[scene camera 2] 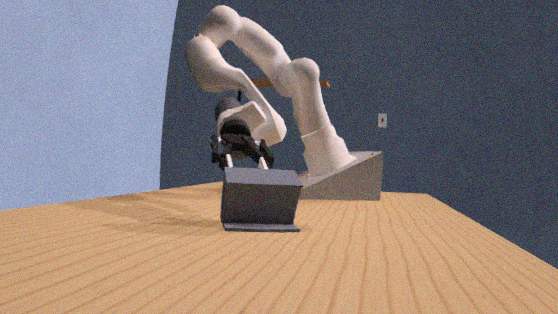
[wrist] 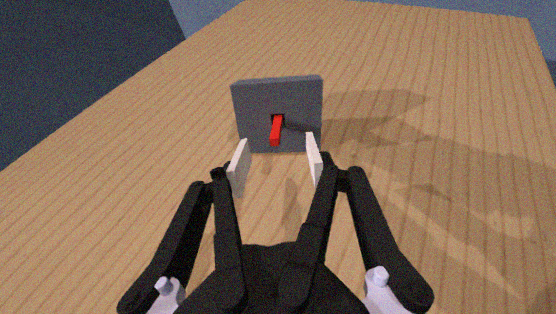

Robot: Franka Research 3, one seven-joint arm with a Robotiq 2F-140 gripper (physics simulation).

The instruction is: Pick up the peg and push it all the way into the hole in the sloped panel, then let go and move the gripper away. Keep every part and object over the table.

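The red peg [wrist: 276,131] sits with its far end in the dark square hole of the grey sloped panel [wrist: 255,102] [scene camera 2: 259,202] and sticks out toward the gripper. It does not show in the scene view, where the panel hides it. My gripper [wrist: 277,146] [scene camera 2: 246,162] is open, with its two white fingertips apart. In the wrist view the fingertips stand left and right of the peg's near end, with gaps on both sides. In the scene view they are behind the panel's top edge, which hides their lower ends.
The wooden table [scene camera 2: 350,260] [wrist: 150,150] carries the panel. The grey wedge base [scene camera 2: 350,175] of the arm stands at the back right of the scene view. Shadows lie on the table to the right in the wrist view. The table's left edge shows there too.
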